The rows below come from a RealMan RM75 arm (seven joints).
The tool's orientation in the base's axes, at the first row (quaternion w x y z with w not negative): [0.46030 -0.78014 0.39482 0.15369]
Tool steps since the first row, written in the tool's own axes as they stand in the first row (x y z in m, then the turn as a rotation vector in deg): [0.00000 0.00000 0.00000 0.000 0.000 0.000]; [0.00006 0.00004 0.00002 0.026 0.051 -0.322]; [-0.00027 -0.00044 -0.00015 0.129 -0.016 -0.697]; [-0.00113 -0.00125 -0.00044 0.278 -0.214 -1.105]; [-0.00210 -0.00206 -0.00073 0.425 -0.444 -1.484]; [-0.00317 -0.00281 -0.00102 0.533 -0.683 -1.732]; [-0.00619 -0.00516 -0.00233 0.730 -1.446 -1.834]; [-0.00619 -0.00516 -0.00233 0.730 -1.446 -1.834]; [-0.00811 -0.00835 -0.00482 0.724 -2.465 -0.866]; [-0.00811 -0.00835 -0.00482 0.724 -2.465 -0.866]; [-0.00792 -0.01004 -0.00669 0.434 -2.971 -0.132]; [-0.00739 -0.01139 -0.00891 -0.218 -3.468 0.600]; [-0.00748 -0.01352 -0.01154 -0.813 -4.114 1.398]
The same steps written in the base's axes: [0.00000 0.00000 0.00000 0.000 0.000 0.000]; [0.00001 -0.00002 -0.00007 -0.062 -0.296 0.124]; [0.00014 0.00012 0.00050 0.009 -0.642 0.300]; [0.00017 0.00050 0.00166 0.204 -1.003 0.545]; [0.00012 0.00093 0.00288 0.425 -1.330 0.794]; [-0.00003 0.00139 0.00413 0.645 -1.526 1.002]; [-0.00035 0.00235 0.00805 1.336 -1.504 1.393]; [-0.00035 0.00235 0.00805 1.336 -1.504 1.393]; [0.00053 0.00201 0.01243 2.224 -0.419 1.493]; [0.00053 0.00201 0.01243 2.224 -0.419 1.493]; [0.00170 0.00080 0.01431 2.512 0.469 1.581]; [0.00279 -0.00096 0.01597 2.562 1.524 1.884]; [0.00402 -0.00256 0.01869 2.768 2.648 2.206]
